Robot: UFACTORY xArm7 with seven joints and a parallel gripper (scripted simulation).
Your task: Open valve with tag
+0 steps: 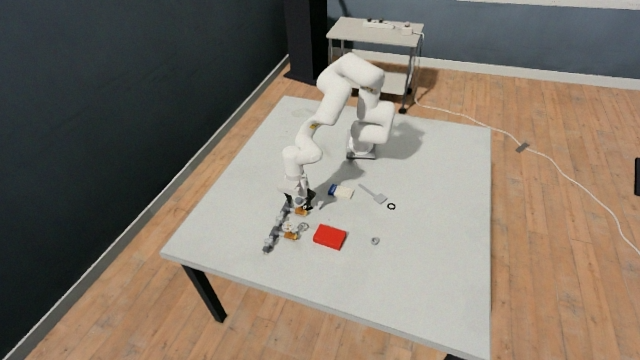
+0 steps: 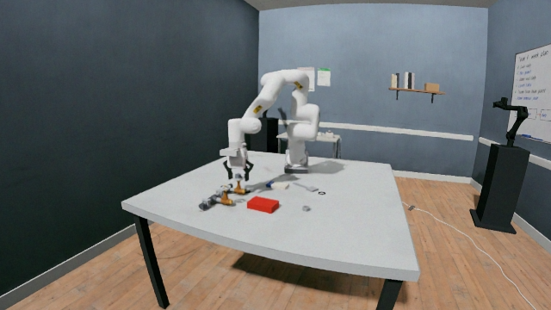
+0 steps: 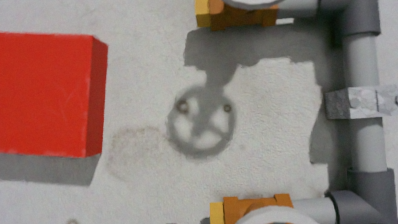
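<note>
The black tag is 40 mm behind my hand, 10 mm to the right of it and 90 mm below it. Also, from my hand: red block (40 mm ahead, 180 mm to the left, 70 mm below); then grey nut (40 mm behind, 350 mm to the left, 80 mm below); then blue box (210 mm behind, 90 mm to the left, 80 mm below).
</note>
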